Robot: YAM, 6 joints.
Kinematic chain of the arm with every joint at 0, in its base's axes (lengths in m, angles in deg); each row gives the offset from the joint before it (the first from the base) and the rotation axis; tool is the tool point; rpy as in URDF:
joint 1: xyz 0 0 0.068 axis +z
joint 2: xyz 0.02 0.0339 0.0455 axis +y
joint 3: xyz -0.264 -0.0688 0 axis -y
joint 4: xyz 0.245 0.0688 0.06 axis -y
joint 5: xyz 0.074 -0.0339 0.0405 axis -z
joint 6: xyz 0.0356 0 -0.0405 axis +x
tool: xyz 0 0 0 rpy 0 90 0
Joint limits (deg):
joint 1: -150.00..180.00
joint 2: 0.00..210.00
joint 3: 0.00..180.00
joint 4: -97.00..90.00
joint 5: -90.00..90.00
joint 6: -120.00..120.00
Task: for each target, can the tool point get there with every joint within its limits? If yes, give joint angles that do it. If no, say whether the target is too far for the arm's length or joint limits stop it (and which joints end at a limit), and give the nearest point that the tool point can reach.
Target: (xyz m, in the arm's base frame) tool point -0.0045 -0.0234 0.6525
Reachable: yes | joints -42.14 74.44 158.41 -64.29 34.93 -80.83
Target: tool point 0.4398 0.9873 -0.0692
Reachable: no: too far | nearest point 0.2591 0.5817 0.0073 | short by 0.451 m
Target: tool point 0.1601 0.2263 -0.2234
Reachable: yes | joints 49.72 191.35 107.39 -67.64 -42.72 25.84
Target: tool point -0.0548 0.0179 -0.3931
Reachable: no: joint limits stop it (at a limit: joint 2) | nearest point -0.0801 0.0262 -0.3409 | short by 0.059 m
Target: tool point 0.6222 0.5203 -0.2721
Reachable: no: too far | nearest point 0.4469 0.3737 -0.1607 | short by 0.254 m
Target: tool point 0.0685 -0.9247 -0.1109
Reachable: no: too far | nearest point 0.0464 -0.6258 -0.0368 | short by 0.309 m
